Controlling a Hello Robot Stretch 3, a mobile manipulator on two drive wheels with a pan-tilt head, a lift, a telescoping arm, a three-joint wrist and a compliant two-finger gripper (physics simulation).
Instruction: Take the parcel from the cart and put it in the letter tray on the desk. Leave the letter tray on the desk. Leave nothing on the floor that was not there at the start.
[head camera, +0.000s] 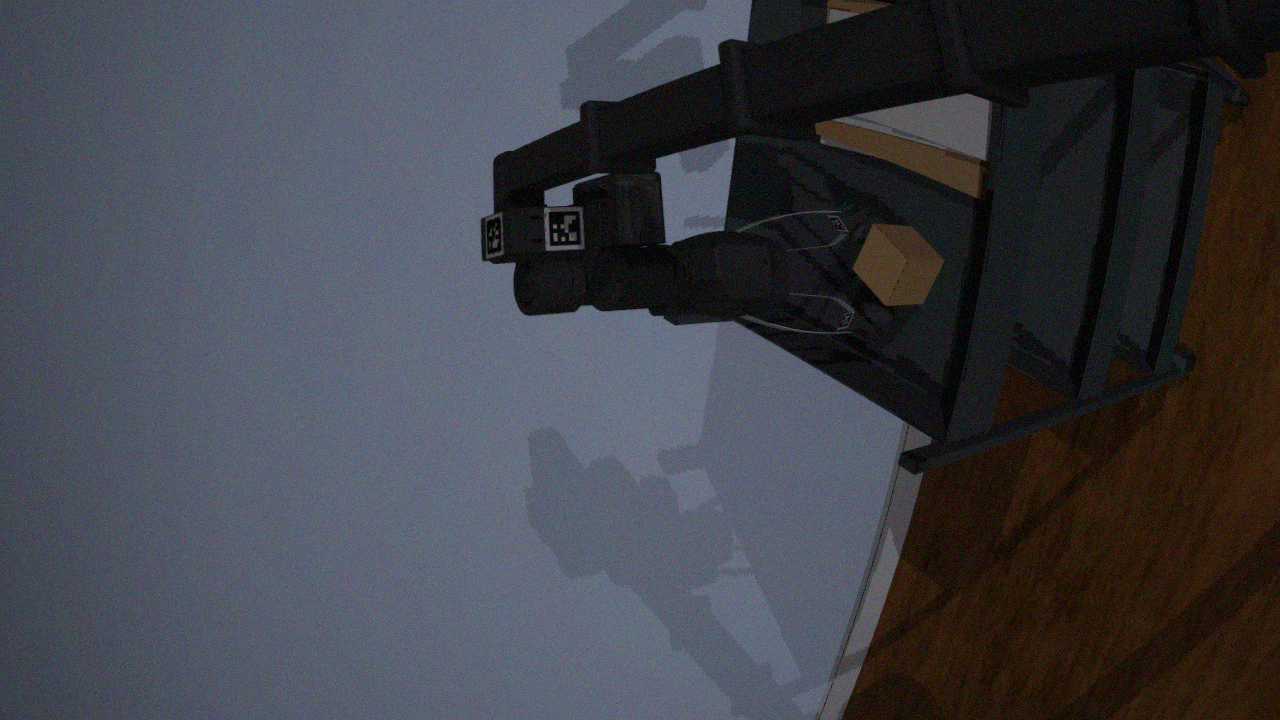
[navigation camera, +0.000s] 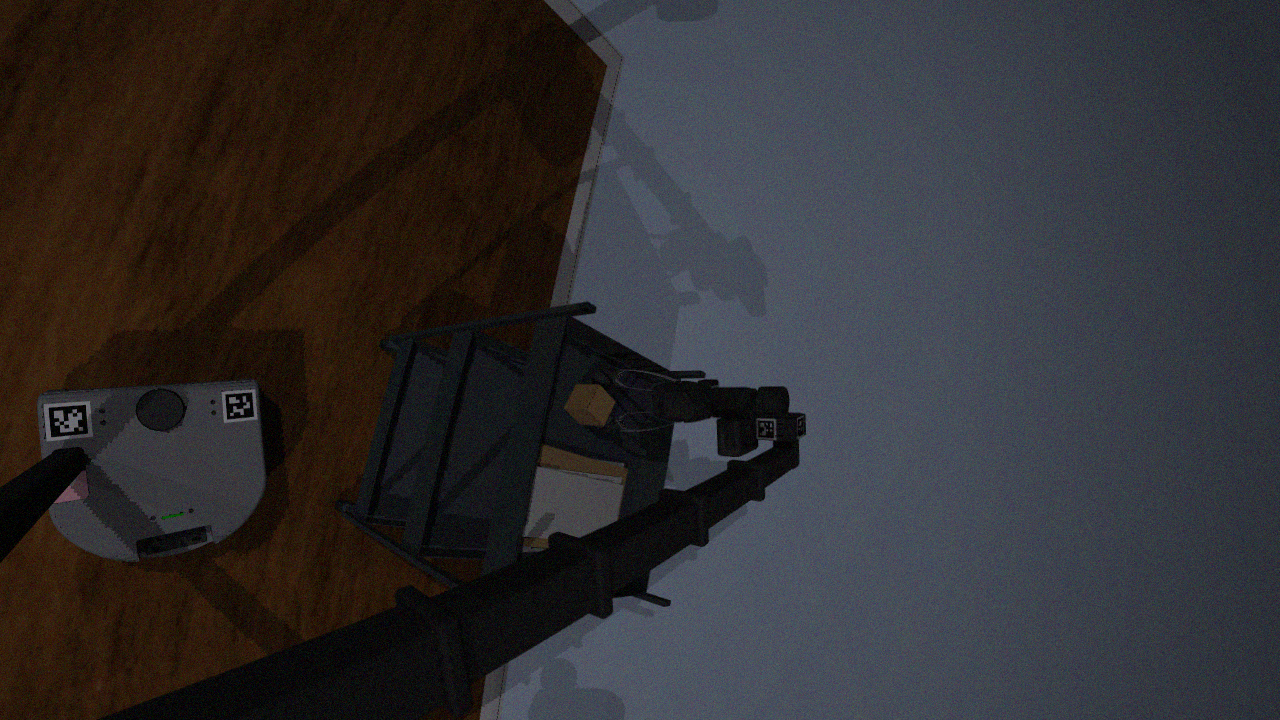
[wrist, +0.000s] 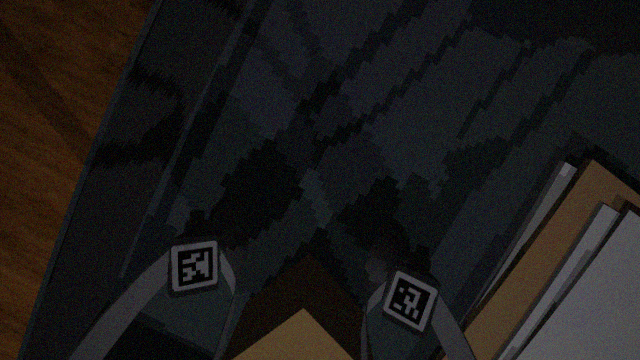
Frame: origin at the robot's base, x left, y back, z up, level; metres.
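Where they show: gripper, fingertip midpoint: (wrist: 309, 232); robot's base, link origin: (navigation camera: 161, 407).
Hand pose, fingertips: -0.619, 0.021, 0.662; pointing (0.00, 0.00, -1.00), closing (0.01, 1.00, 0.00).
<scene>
Each offset is from my fingertips to the top centre of the thing, as dx, dy, dz.
The parcel, a small tan box @[+0.047, +0.004, +0.056] (head camera: 897, 265) (navigation camera: 588, 404) (wrist: 302, 337), sits on the top of the dark cart (head camera: 1002, 250) (navigation camera: 542, 362) (wrist: 200, 125). In the wrist view its light top face is cut off by the bottom edge. My gripper (head camera: 843, 271) (navigation camera: 621, 400) (wrist: 309, 232) is open, partly narrowed, with the fingertips on either side of the parcel's line. In the head view the tips stand close beside the parcel on the wall side, and a gap shows. Whether a finger touches it cannot be told. The letter tray and the desk do not show.
A stack of white papers and tan folders @[+0.079, +0.179, +0.016] (head camera: 957, 125) (navigation camera: 572, 501) (wrist: 590, 300) lies on the cart beside the parcel. The wall (head camera: 268, 358) (navigation camera: 984, 358) stands behind the cart. My arm (head camera: 805, 80) (navigation camera: 554, 600) crosses above the papers. My base (navigation camera: 214, 465) stands on the wooden floor.
</scene>
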